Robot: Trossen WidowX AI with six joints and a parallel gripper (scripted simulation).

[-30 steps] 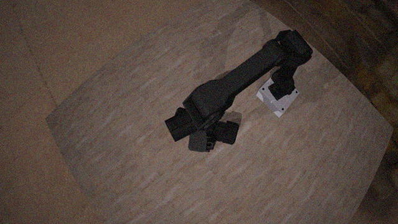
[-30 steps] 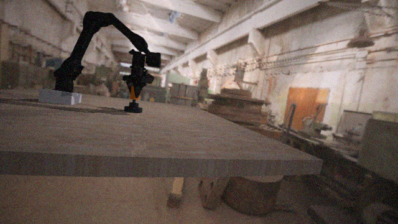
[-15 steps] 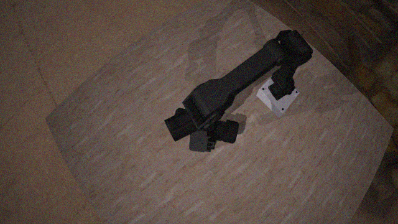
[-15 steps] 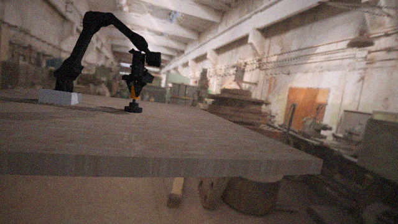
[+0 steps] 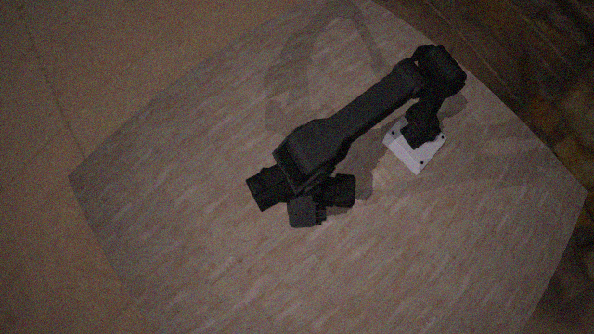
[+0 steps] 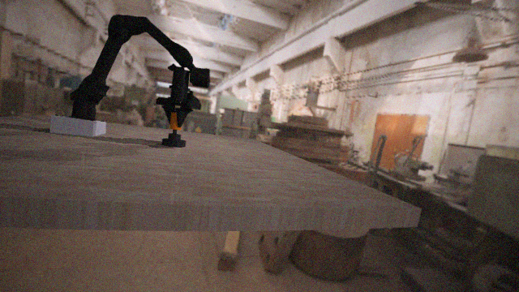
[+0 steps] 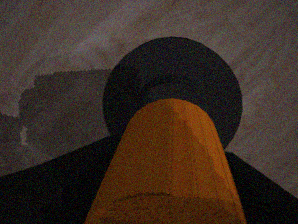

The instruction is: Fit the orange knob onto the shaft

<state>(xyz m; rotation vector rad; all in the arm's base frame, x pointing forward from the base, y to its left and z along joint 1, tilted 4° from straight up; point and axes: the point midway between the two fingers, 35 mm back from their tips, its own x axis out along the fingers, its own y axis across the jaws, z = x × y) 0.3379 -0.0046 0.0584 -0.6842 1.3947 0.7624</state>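
Right now the orange knob is 2 cm above my gripper tip. The rest, counted from my gripper tip: dark pedestal 4 cm below.
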